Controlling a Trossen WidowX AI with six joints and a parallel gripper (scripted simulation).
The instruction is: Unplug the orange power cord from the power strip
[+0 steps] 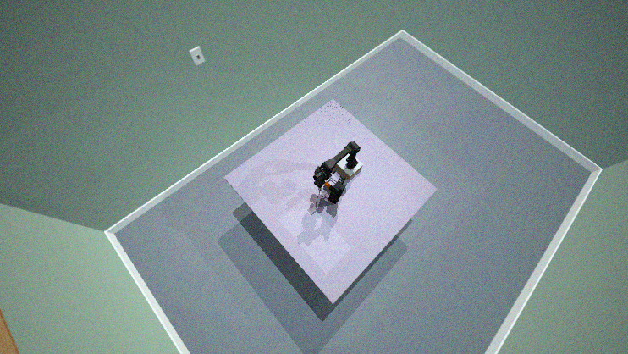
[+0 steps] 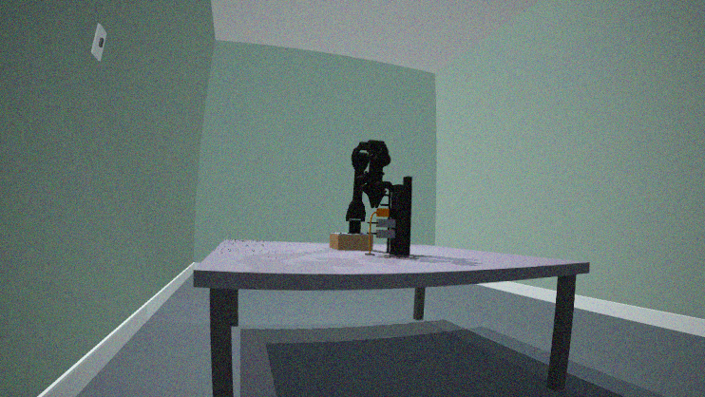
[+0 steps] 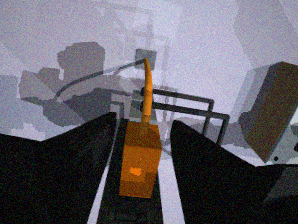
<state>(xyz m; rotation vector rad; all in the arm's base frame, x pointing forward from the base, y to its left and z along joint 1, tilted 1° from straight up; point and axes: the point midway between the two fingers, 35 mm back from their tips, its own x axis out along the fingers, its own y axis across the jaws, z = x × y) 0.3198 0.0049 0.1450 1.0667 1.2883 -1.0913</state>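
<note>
Right now the orange plug is 20 mm behind my gripper tip, 60 mm to the left of it and 10 mm below it.
</note>
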